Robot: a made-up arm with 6 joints. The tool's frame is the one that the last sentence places.
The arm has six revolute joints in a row. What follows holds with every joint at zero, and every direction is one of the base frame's. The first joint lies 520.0 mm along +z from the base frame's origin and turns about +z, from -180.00 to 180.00 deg. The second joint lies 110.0 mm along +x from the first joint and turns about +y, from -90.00 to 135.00 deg. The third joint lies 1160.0 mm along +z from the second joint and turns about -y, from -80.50 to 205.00 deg. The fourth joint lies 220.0 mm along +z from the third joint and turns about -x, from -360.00 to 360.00 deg. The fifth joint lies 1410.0 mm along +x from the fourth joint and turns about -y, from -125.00 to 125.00 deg. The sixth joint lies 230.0 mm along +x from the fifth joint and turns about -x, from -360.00 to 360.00 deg. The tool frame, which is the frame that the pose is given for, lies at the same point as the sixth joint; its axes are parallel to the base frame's.
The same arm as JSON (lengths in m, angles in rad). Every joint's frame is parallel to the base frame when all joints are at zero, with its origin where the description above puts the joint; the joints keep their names.
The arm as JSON. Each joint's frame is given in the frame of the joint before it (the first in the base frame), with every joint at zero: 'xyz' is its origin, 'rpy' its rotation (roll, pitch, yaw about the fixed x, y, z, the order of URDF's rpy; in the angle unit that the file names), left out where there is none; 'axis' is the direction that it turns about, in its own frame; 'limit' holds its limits. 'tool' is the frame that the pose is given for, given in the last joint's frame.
{"units": {"length": "m", "angle": "rad"}, "joints": [{"name": "joint 1", "type": "revolute", "origin": {"xyz": [0.0, 0.0, 0.52]}, "axis": [0.0, 0.0, 1.0], "limit": {"lower": -3.1416, "upper": 3.1416}}, {"name": "joint 2", "type": "revolute", "origin": {"xyz": [0.11, 0.0, 0.0]}, "axis": [0.0, 1.0, 0.0], "limit": {"lower": -1.5708, "upper": 2.3562}}, {"name": "joint 3", "type": "revolute", "origin": {"xyz": [0.0, 0.0, 1.16]}, "axis": [0.0, -1.0, 0.0], "limit": {"lower": -1.405, "upper": 3.5779}}, {"name": "joint 4", "type": "revolute", "origin": {"xyz": [0.0, 0.0, 0.22]}, "axis": [-1.0, 0.0, 0.0], "limit": {"lower": -6.2832, "upper": 6.2832}}, {"name": "joint 5", "type": "revolute", "origin": {"xyz": [1.41, 0.0, 0.0]}, "axis": [0.0, -1.0, 0.0], "limit": {"lower": -2.1817, "upper": 2.1817}}, {"name": "joint 6", "type": "revolute", "origin": {"xyz": [0.23, 0.0, 0.0]}, "axis": [-1.0, 0.0, 0.0], "limit": {"lower": -6.2832, "upper": 6.2832}}], "tool": {"origin": {"xyz": [0.0, 0.0, 0.0]}}}
